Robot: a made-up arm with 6 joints. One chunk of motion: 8 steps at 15 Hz.
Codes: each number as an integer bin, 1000 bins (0 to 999) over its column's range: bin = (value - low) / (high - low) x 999, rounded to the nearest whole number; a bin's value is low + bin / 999 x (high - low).
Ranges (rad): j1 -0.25..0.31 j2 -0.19..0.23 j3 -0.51..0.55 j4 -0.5..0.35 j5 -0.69..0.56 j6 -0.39..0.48
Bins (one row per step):
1: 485 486 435 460 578 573
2: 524 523 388 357 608 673
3: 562 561 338 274 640 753
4: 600 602 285 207 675 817
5: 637 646 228 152 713 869
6: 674 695 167 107 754 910
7: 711 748 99 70 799 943
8: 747 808 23 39 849 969
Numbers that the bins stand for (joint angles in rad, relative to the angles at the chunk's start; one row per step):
1: 0.0219 0.0143 -0.0484 -0.1086 0.0332 0.1090
2: 0.0437 0.0299 -0.0983 -0.1962 0.0708 0.1961
3: 0.0650 0.0459 -0.1514 -0.2669 0.1108 0.2658
4: 0.0863 0.0631 -0.2076 -0.3239 0.1546 0.3215
5: 0.1071 0.0816 -0.2681 -0.3707 0.2021 0.3668
6: 0.1278 0.1022 -0.3328 -0.4090 0.2534 0.4025
7: 0.1486 0.1245 -0.4050 -0.4404 0.3097 0.4312
8: 0.1687 0.1497 -0.4856 -0.4668 0.3723 0.4539

